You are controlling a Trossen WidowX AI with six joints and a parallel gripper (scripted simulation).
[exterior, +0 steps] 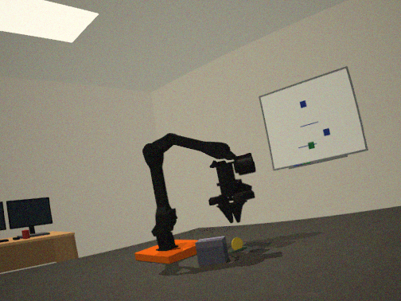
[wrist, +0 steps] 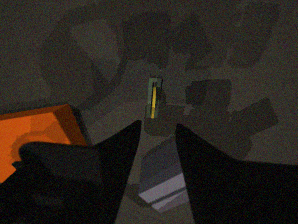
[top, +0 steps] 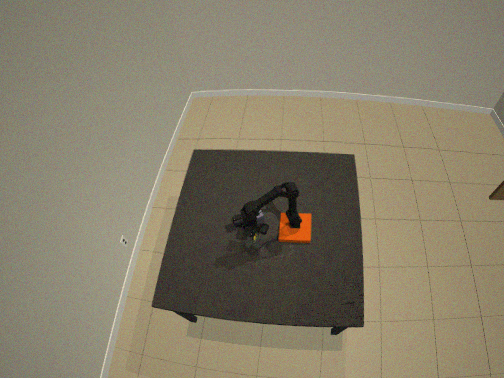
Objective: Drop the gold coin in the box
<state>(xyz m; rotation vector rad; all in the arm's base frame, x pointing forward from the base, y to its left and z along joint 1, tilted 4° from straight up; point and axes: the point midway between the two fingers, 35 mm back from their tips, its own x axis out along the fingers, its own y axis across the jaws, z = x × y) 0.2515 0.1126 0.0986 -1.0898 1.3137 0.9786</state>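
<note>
My gripper tip is 80 mm above the gold coin.
</note>
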